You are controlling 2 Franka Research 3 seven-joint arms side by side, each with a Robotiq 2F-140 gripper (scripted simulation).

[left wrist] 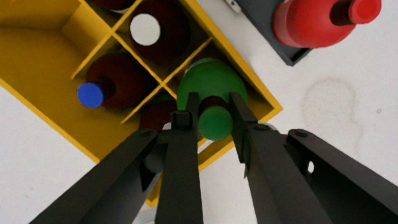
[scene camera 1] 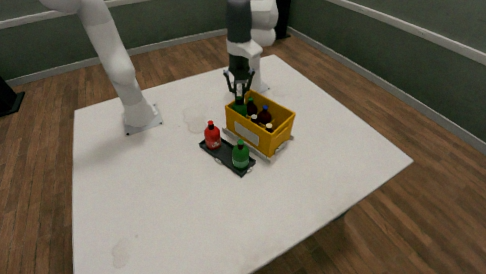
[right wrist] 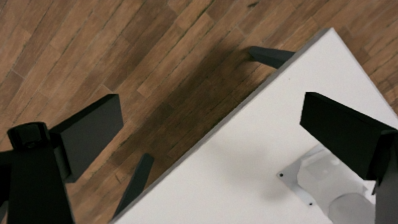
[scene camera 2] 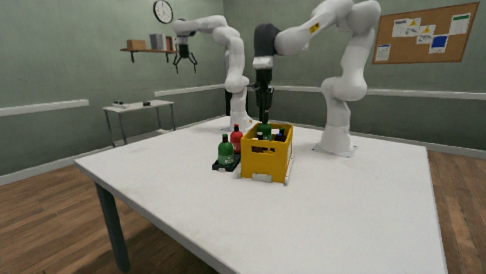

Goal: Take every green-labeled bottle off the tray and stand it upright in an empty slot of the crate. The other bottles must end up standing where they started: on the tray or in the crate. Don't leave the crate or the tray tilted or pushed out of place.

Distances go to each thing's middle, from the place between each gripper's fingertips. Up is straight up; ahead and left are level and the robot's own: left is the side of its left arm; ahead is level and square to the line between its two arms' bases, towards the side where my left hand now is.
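Measured from my left hand (scene camera 2: pixel 263 122), the yellow crate (scene camera 1: pixel 264 141) is 14 cm below, 6 cm ahead and 7 cm to the left. The blue-capped bottle (left wrist: pixel 121 80) is also 14 cm below my left hand, and it is 5 cm ahead of that hand and 11 cm to the left of it.
My right hand is 33 cm above the yellow crate, 108 cm to the right of it and 40 cm short of it. The blue-capped bottle is 33 cm below my right hand, 112 cm to the left of it and 38 cm ahead of it.
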